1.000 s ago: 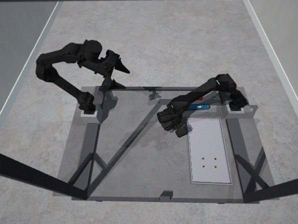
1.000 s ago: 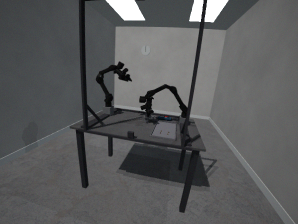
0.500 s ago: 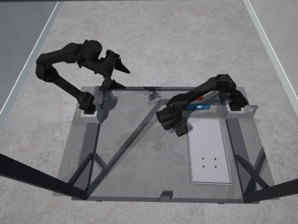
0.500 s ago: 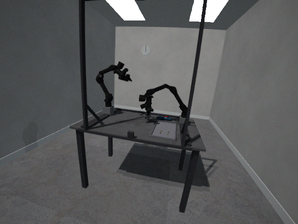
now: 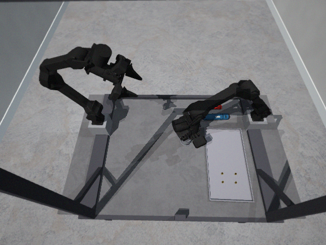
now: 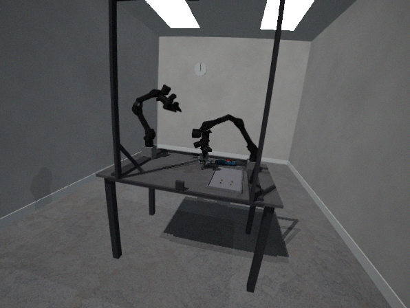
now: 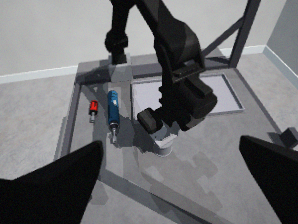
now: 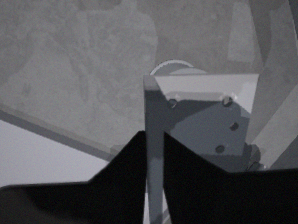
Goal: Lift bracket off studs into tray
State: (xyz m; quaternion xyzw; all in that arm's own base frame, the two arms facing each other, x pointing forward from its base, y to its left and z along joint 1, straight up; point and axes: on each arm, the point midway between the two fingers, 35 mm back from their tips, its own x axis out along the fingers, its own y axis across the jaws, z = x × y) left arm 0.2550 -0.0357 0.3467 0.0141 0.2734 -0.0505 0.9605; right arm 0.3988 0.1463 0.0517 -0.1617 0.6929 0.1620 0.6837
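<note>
Now: right hand 20 cm to the left of the tray, 13 cm above it and 11 cm past it. The rest, counted from my right hand: round joint module 10 cm below, 3 cm ahead, 2 cm to the left; then small red tool 26 cm ahead, 19 cm to the right, 12 cm below; then grey bracket 3 cm below, 3 cm ahead, 1 cm to the left.
</note>
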